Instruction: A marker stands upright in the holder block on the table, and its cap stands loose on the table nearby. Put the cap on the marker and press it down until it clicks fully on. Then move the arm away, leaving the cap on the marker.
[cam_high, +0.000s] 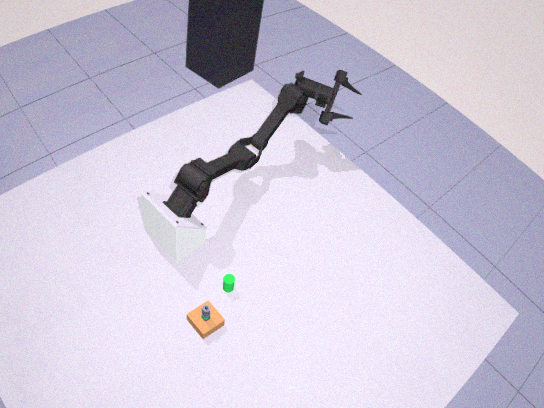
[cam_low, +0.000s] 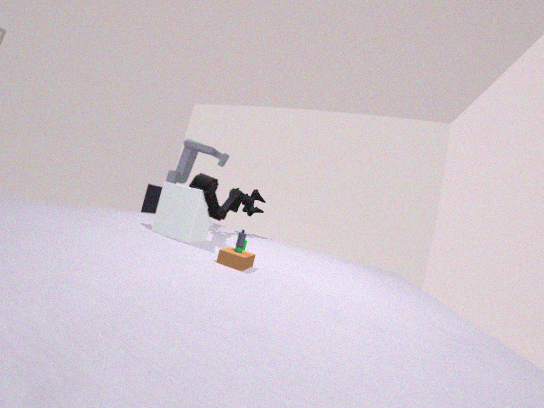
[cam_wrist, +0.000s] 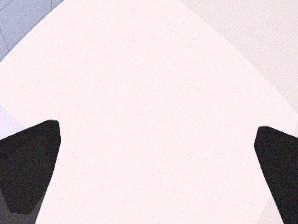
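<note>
Right now my gripper tip is 110 mm short of the green cap, 690 mm to the left of it and 160 mm above it. From my gripper tip the other things lie so: holder block (140 mm ahead, 800 mm to the right, 170 mm below); marker (140 mm ahead, 800 mm to the right, 120 mm below).
</note>
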